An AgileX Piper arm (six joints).
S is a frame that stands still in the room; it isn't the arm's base.
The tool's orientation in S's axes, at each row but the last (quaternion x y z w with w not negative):
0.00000 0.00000 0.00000 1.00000
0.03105 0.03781 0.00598 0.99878
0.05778 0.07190 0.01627 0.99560
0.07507 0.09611 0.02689 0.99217
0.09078 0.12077 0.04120 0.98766
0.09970 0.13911 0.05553 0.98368
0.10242 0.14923 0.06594 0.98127
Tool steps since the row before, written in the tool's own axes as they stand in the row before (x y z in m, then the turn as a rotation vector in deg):
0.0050 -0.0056 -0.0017 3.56 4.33 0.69
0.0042 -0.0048 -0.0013 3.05 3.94 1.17
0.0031 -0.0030 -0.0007 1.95 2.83 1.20
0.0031 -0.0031 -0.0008 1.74 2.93 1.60
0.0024 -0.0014 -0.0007 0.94 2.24 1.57
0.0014 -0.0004 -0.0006 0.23 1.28 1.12
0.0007 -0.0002 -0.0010 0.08 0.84 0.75
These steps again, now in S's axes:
0.0050 -0.0056 -0.0017 3.56 4.33 0.69
0.0041 -0.0047 -0.0019 3.09 3.90 1.18
0.0030 -0.0028 -0.0015 2.03 2.75 1.24
0.0030 -0.0027 -0.0018 1.90 2.78 1.68
0.0022 -0.0010 -0.0015 1.16 2.03 1.71
0.0012 -0.0001 -0.0010 0.43 1.08 1.26
0.0004 0.0001 -0.0012 0.22 0.69 0.86

